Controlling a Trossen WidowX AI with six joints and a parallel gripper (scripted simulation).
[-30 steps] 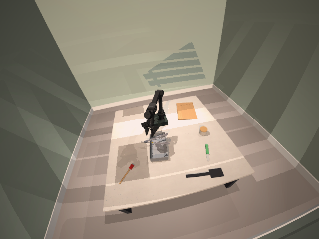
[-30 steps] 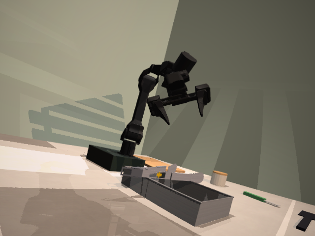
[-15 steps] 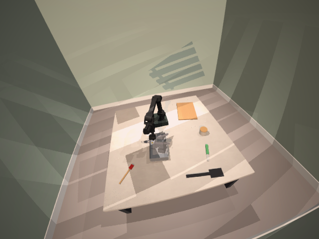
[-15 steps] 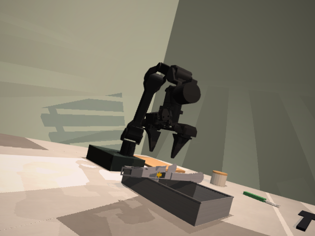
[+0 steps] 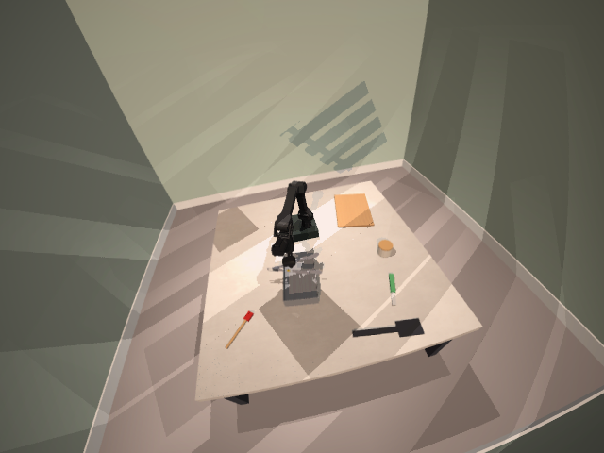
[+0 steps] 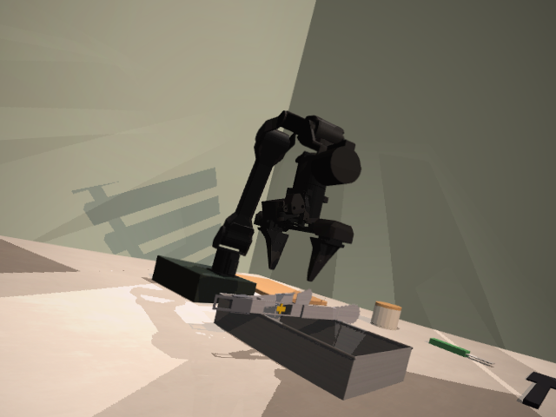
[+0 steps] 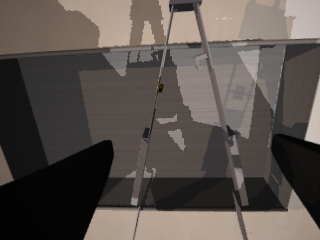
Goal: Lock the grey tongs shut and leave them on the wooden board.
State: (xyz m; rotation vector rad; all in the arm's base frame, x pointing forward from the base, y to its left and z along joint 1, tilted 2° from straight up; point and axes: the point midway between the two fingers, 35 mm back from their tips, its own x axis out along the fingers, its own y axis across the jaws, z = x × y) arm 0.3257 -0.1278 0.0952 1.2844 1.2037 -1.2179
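Right now the grey roasting tin is 100 mm below my gripper tip, 40 mm ahead of it and 30 mm to the left of it. From my gripper tip the other things lie so: black spatula 410 mm to the left, 400 mm ahead, 120 mm below; green-handled tool 490 mm to the left, 210 mm ahead, 120 mm below; cork-lidded jar 540 mm to the left, 90 mm below, 40 mm behind.
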